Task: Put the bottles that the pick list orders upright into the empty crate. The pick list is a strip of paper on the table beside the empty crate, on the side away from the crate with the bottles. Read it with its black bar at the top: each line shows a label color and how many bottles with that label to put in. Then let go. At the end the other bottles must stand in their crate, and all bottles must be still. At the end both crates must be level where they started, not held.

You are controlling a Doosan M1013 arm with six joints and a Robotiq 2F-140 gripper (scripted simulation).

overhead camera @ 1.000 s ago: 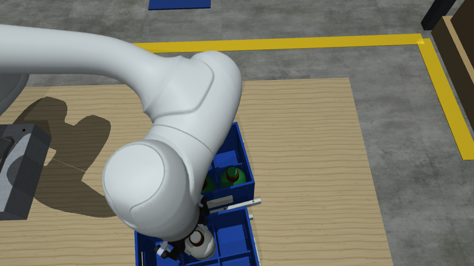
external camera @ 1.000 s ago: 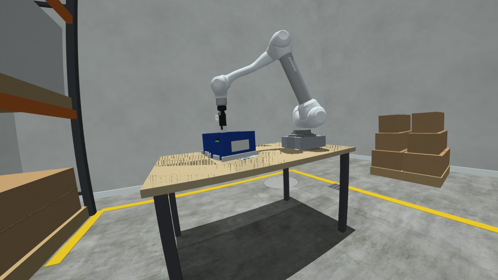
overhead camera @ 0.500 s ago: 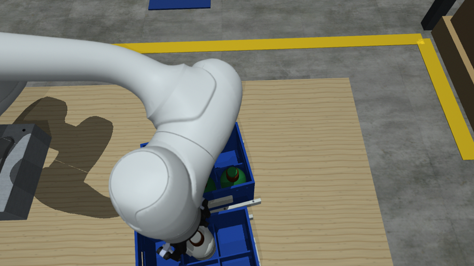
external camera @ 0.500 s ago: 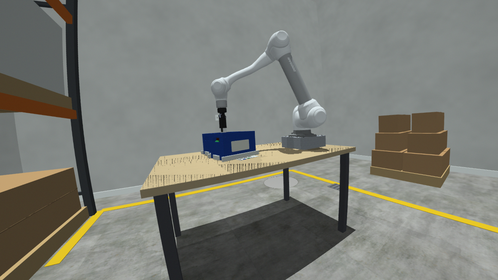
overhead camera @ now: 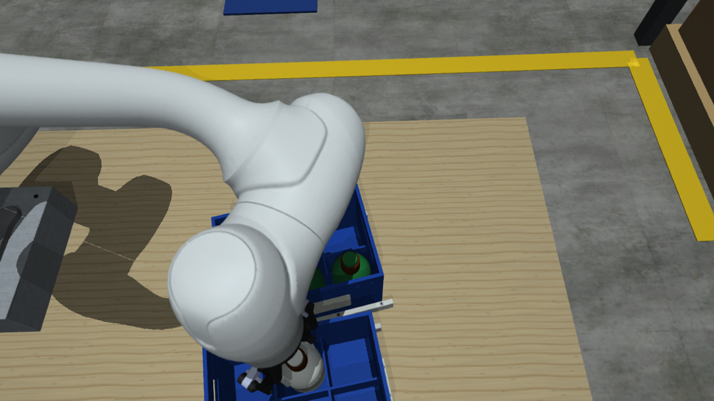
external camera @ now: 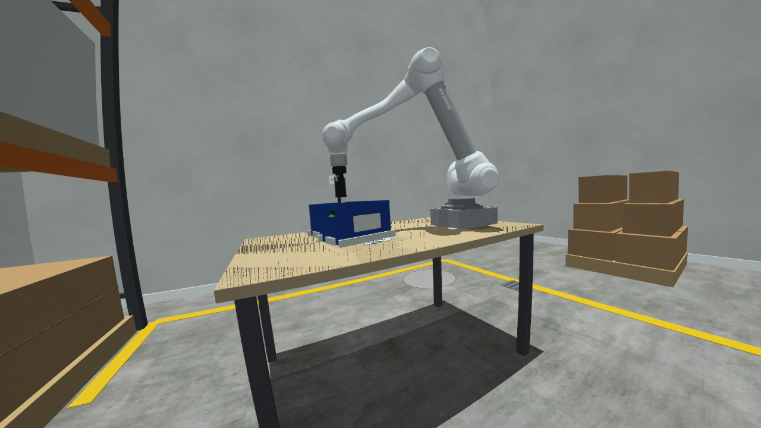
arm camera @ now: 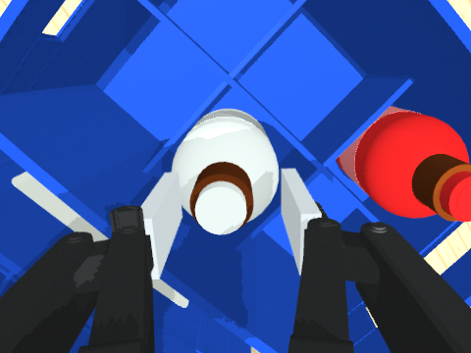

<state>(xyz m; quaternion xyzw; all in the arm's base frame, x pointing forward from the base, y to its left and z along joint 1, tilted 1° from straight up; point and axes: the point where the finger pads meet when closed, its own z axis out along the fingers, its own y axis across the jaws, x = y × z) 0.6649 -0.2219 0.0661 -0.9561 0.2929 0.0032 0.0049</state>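
The white bottle lies 80 mm below my hand. Round my hand: pick list 320 mm to the left, 170 mm below, 60 mm behind; then blue bottle 130 mm to the left, 80 mm below, 80 mm behind; then red bottle 110 mm to the right, 80 mm below, 70 mm behind.
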